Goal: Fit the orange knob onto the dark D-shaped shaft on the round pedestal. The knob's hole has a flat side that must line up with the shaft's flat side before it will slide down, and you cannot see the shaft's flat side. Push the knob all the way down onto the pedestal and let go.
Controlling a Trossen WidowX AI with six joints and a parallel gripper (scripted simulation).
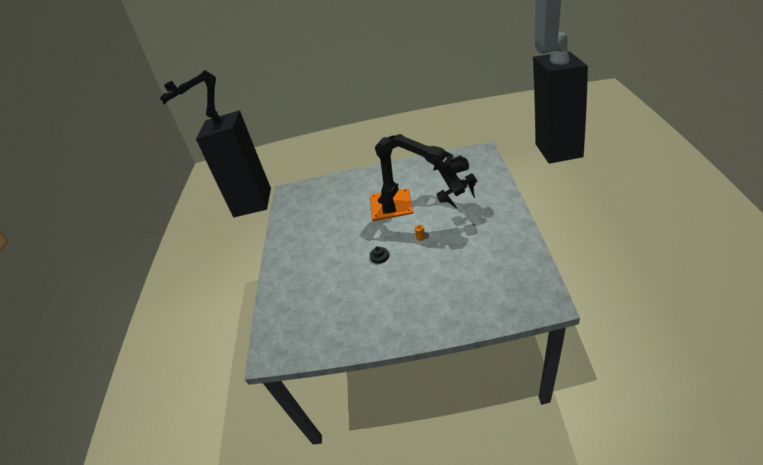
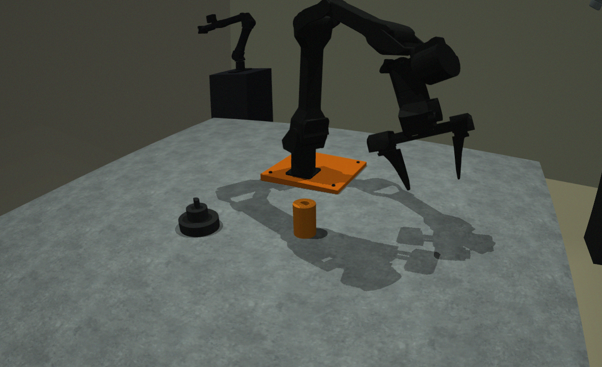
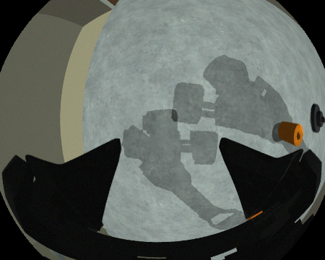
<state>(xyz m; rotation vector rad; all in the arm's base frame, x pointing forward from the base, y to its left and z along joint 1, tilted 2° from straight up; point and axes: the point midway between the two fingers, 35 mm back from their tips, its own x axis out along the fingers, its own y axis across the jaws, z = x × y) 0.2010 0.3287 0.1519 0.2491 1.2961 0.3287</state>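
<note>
Right now my gripper tip is 3 cm short of the orange knob, 22 cm to the left of it and 9 cm above it. Round my gripper tip: round pedestal 10 cm ahead, 42 cm to the right, 9 cm below.
</note>
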